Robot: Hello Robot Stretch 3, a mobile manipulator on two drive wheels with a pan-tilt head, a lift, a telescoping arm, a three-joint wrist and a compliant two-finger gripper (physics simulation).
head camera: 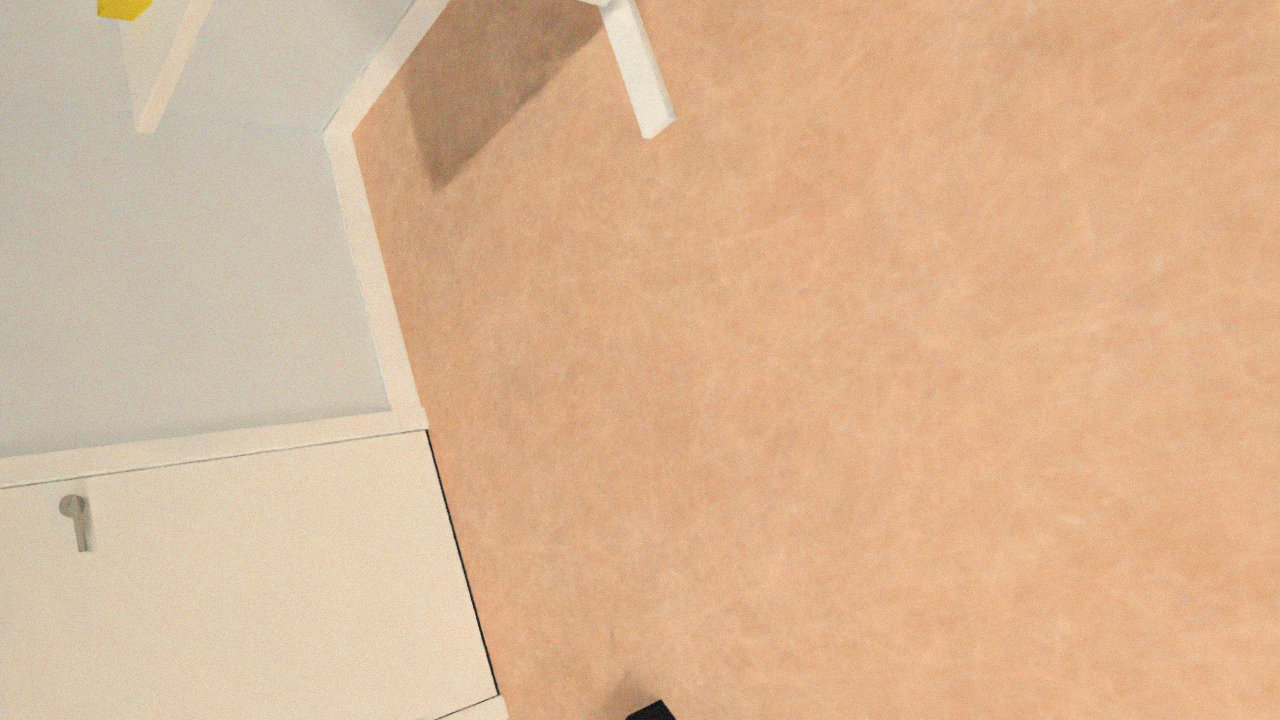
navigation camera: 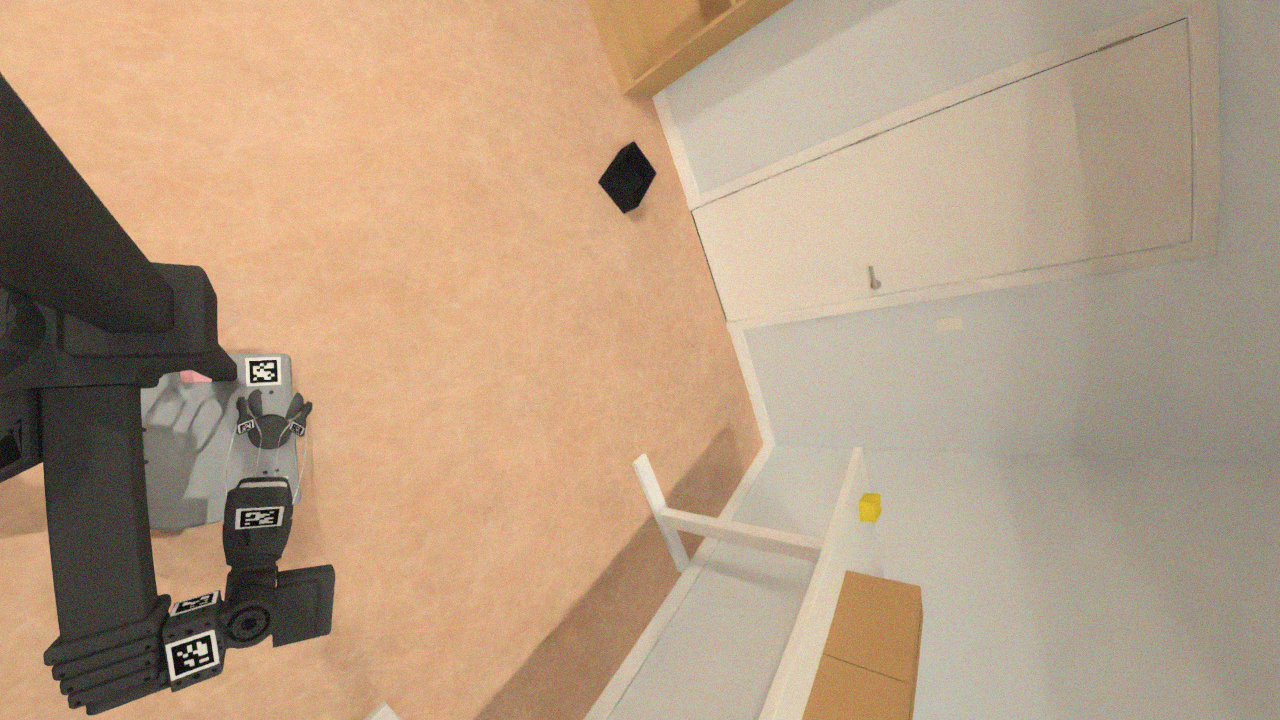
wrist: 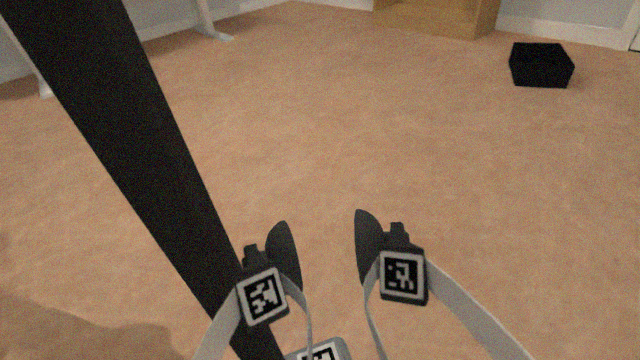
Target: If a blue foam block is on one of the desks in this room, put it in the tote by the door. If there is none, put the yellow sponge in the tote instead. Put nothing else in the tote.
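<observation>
I can see a black tote [navigation camera: 628, 177], and the wrist view gives me the black tote [wrist: 545, 65] too. A white door [head camera: 312, 563] is there in the head camera view, while the navigation camera view also has the white door [navigation camera: 1102, 154]. As for my gripper [navigation camera: 277, 393], I find it in the navigation camera view, and the wrist view shows my gripper [wrist: 324, 240] as well.
</observation>
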